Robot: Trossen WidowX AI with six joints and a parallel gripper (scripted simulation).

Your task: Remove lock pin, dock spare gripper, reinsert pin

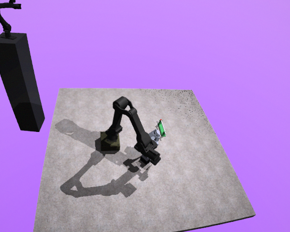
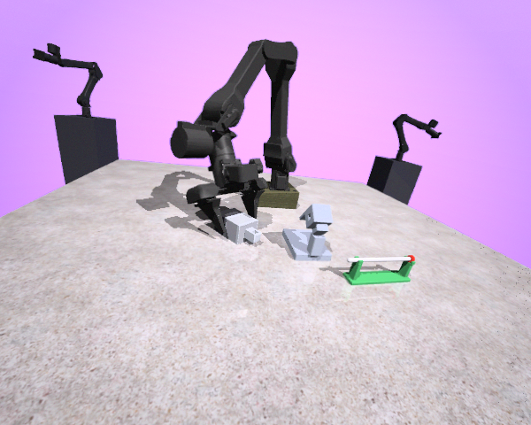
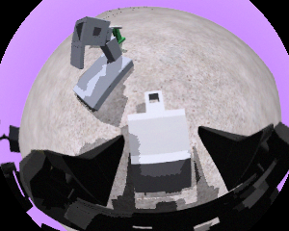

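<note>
Now: the spare gripper 10 mm behind my gripper tip. From my gripper tip the other things lie so: green rest (110 mm ahead, 280 mm to the left); then grey mount (30 mm ahead, 150 mm to the left, 30 mm above).
</note>
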